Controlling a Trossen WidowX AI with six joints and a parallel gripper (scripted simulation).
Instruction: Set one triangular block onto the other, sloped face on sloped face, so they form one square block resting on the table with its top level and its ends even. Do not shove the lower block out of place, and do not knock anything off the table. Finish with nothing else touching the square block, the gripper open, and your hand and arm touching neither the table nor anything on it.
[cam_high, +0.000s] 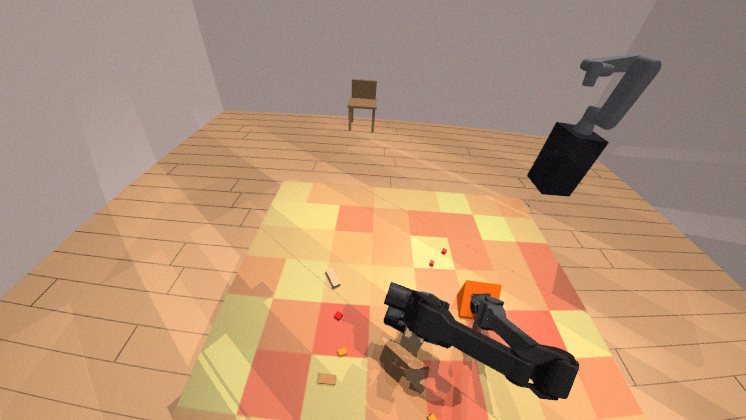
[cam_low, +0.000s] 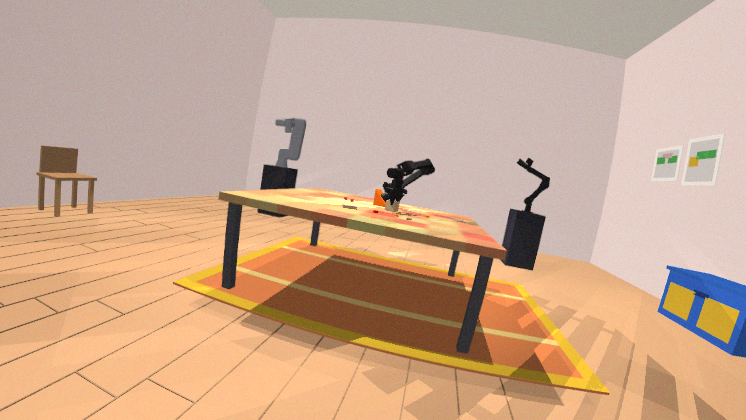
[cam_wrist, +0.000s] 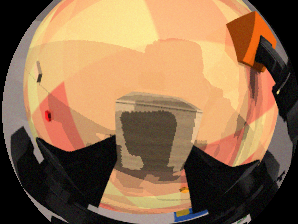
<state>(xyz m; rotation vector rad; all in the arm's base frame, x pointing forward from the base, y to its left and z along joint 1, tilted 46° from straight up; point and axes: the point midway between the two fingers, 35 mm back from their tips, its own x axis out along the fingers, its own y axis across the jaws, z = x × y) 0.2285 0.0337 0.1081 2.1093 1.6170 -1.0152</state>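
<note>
My gripper tip is now 1 cm below the wedge-shaped block. From my gripper tip the other things lie so: brown flat piece 24 cm ahead, 12 cm to the left, 3 cm below; pale flat strip 26 cm ahead, 20 cm to the right, 3 cm below.
</note>
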